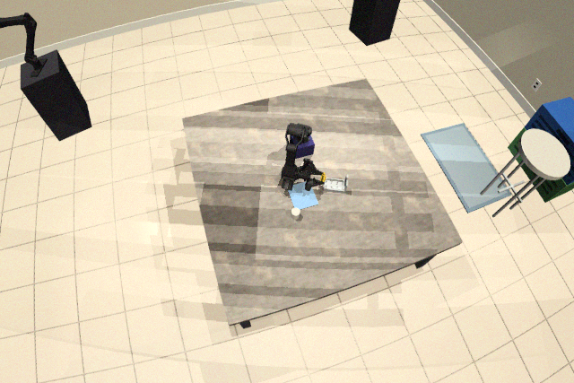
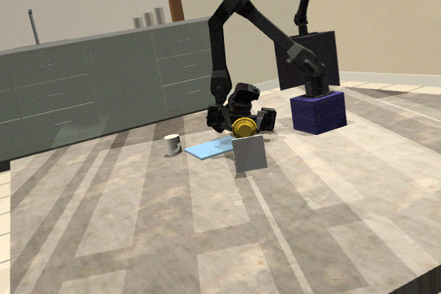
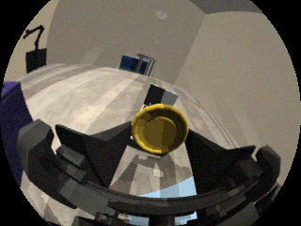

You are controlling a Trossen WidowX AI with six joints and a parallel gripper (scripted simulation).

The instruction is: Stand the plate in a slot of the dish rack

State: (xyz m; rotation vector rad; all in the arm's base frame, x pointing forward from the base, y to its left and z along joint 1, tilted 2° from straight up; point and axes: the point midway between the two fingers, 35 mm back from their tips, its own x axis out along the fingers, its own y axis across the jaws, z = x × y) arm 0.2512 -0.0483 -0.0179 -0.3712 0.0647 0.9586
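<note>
Now: gripper tip 4 cm short of the dish rack, 5 cm to the right of it and 4 cm above it. Also, from my gripper tip: blue spoon: 11 cm behind, 14 cm to the right, 6 cm below; yellow plate: 1 cm to the right; white cup: 9 cm ahead, 23 cm to the right, 4 cm below.
</note>
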